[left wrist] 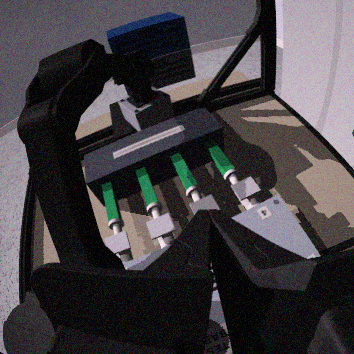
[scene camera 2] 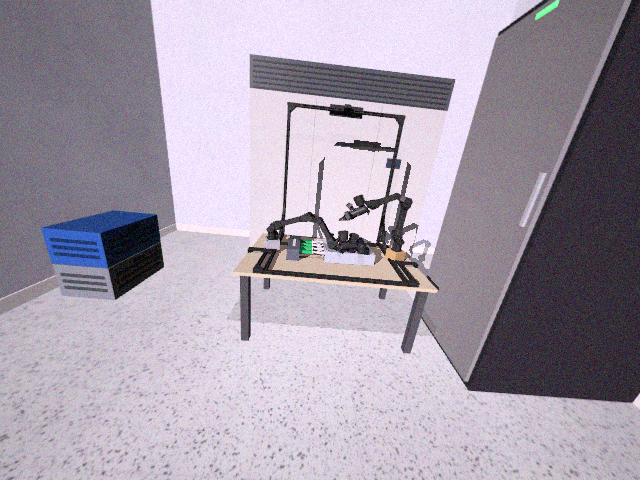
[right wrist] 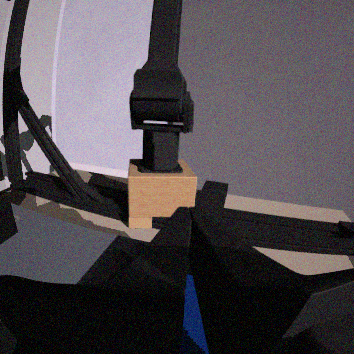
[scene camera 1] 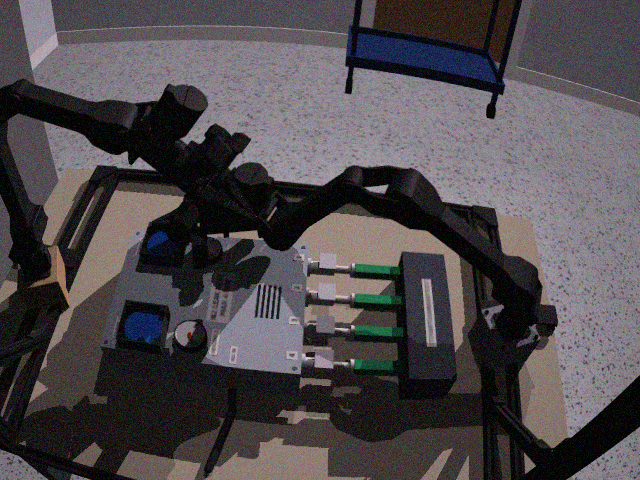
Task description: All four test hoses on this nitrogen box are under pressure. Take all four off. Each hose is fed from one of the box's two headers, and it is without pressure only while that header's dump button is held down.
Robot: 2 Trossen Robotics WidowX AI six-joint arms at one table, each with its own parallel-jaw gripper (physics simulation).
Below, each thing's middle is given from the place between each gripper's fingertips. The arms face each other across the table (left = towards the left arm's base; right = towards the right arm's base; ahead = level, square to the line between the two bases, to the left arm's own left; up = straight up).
Scene:
Right now the dark manifold block [scene camera 1: 427, 348] is 30 cm to the right of my left hand, 23 cm below it and 1 cm ahead of it.
The dark manifold block is 51 cm to the right of my right hand, 10 cm below it and 8 cm behind it.

